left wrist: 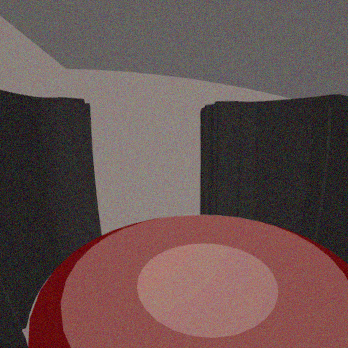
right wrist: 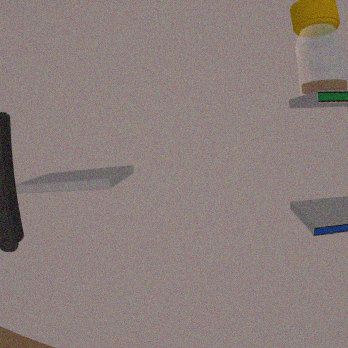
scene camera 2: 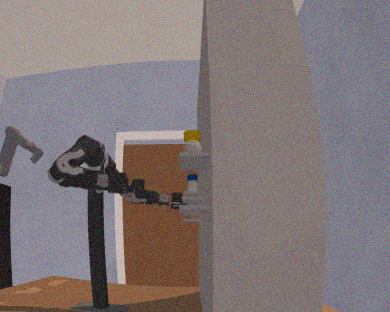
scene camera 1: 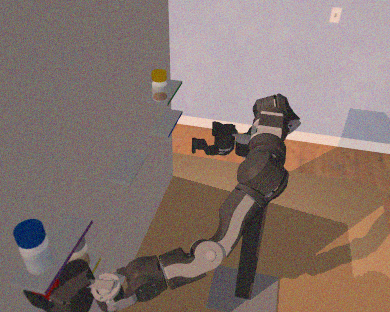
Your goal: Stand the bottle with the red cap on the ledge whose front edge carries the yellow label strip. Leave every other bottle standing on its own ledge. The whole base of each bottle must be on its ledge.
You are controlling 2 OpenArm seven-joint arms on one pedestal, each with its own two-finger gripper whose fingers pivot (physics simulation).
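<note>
The red-capped bottle (scene camera 1: pixel 54 287) (left wrist: pixel 205 280) is between the fingers of my left gripper (scene camera 1: pixel 49 294) (left wrist: pixel 145 106), which is shut on it. In scene camera 1 its cap is mostly hidden by the fingers and the purple-strip ledge (scene camera 1: pixel 70 256). The yellow strip (scene camera 1: pixel 96 266) shows partly, beside the left wrist. A blue-capped bottle (scene camera 1: pixel 34 250) (scene camera 2: pixel 192 183) stands on the purple-strip ledge. A pale bottle (scene camera 1: pixel 81 249) with brownish contents shows partly beyond it; its cap is hidden. A yellow-capped bottle (scene camera 1: pixel 159 87) (scene camera 2: pixel 192 140) (right wrist: pixel 322 57) stands on the green-strip ledge (right wrist: pixel 302 101). My right gripper (scene camera 1: pixel 209 137) is open and empty.
A blue-strip ledge (scene camera 1: pixel 166 122) (right wrist: pixel 320 215) lies below the green-strip one. Another ledge (scene camera 1: pixel 127 167) (right wrist: pixel 75 180) juts from the grey wall (scene camera 1: pixel 90 100) (scene camera 2: pixel 265 175). A grey surface (left wrist: pixel 200 40) crosses the top of the left wrist view.
</note>
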